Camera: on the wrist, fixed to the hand. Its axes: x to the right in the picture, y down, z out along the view.
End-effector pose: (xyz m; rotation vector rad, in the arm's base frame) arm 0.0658 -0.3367 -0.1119 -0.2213 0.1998 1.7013
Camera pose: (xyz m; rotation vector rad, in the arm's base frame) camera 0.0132 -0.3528 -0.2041 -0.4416 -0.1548 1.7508
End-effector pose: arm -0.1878 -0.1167 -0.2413 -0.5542 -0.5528 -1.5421
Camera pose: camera -0.1360 -0.1900 -0.3001 -0.8813 -0.3070 -1.6242
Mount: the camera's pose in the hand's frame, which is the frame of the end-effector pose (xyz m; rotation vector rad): 0.0158 0.0539 -0.0915 -0.3656 -0.0571 0.0177
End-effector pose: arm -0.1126 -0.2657 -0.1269 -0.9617 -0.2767 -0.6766
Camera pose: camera -0.0727 -0.3268 -0.2056 -1.3325 -0.1972 -0.6974
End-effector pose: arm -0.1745 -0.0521 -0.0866 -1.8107 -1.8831 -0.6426
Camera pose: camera -0.1213 -0.0939 -0.0032 -2.0837 -1.8770 -0.9917
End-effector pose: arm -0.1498 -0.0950 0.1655 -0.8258 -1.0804 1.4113
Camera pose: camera -0.0856 -0.0628 0.0857 -1.0613 -1.4029 1.2753
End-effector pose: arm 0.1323 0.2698 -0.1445 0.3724 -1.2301 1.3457
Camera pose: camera 0.1230 0.3667 -0.1897 0.1415 -1.4970 1.1013
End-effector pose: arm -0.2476 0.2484 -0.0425 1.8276 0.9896 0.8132
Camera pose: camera -0.3002 0.2815 0.0450 1.5371 0.7336 0.8837
